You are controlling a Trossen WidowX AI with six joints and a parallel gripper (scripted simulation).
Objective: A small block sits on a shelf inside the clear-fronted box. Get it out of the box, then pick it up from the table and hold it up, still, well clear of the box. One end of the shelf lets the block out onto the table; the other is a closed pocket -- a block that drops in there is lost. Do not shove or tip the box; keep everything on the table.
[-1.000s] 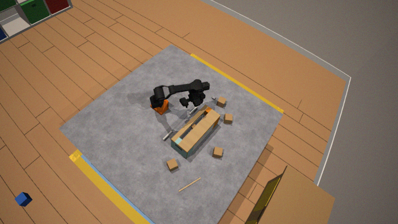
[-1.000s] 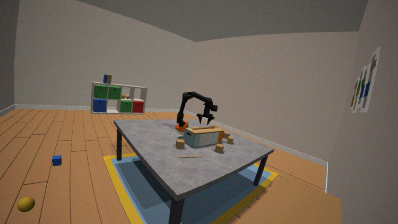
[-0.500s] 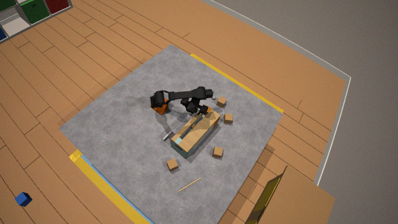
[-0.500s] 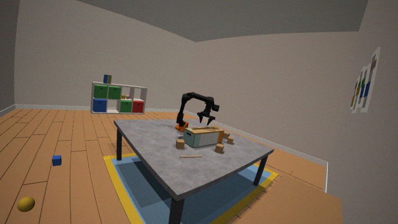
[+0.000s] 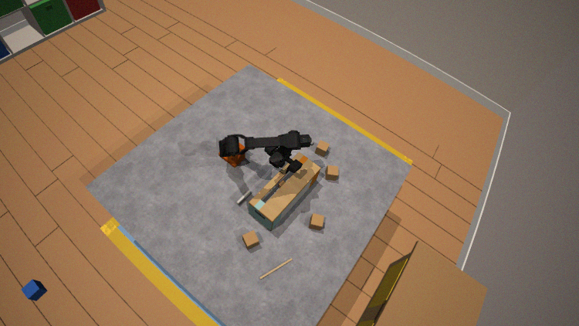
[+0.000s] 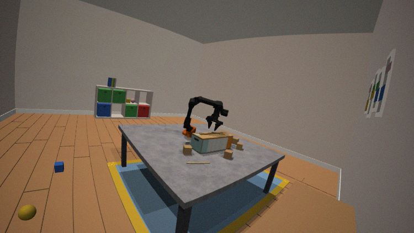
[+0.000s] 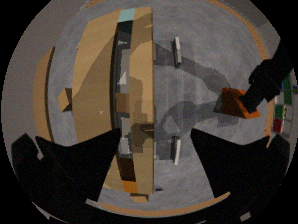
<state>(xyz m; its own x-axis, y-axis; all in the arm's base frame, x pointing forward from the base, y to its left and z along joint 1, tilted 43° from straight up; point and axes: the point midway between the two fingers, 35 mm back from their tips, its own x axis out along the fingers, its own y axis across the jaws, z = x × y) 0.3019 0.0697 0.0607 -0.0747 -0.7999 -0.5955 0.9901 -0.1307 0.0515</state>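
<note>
My gripper tip is 60 mm above the tan block, 50 mm short of it and 40 mm to the left of it. From my gripper tip the other things lie so: thin wooden stick (380 mm to the right, 240 mm ahead, 150 mm below); then tiny grey piece (340 mm to the left, 140 mm below, 10 mm ahead); then long box (90 mm below, 40 mm to the right, 30 mm ahead).
</note>
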